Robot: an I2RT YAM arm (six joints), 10 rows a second.
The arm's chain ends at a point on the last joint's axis. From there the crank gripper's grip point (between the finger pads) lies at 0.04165 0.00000 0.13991 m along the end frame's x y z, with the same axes.
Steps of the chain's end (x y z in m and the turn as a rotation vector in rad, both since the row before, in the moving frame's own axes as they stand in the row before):
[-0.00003, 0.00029, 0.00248, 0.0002, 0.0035, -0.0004]
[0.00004, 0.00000, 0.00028, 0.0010, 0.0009, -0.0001]
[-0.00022, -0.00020, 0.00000, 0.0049, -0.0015, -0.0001]
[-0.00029, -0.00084, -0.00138, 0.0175, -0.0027, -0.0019]
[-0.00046, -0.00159, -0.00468, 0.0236, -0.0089, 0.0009]
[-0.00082, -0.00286, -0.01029, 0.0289, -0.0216, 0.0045]
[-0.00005, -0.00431, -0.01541, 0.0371, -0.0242, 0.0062]
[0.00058, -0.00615, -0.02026, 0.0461, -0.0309, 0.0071]
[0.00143, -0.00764, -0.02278, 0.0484, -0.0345, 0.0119]
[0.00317, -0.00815, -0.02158, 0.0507, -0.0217, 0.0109]
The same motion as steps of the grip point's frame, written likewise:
[0.00046, 0.00025, 0.00233, 0.0002, 0.0035, -0.0004]
[0.00017, -0.00014, 0.00024, 0.0010, 0.0009, -0.0001]
[-0.00043, -0.00089, 0.00006, 0.0049, -0.0015, -0.0001]
[-0.00067, -0.00337, -0.00129, 0.0175, -0.0027, -0.0019]
[-0.00171, -0.00486, -0.00435, 0.0236, -0.0089, 0.0009]
[-0.00384, -0.00673, -0.00948, 0.0289, -0.0216, 0.0045]
[-0.00343, -0.00927, -0.01453, 0.0371, -0.0242, 0.0062]
[-0.00374, -0.01235, -0.01918, 0.0461, -0.0309, 0.0071]
[-0.00338, -0.01398, -0.02158, 0.0484, -0.0345, 0.0119]
[0.00016, -0.01483, -0.02088, 0.0507, -0.0217, 0.0109]

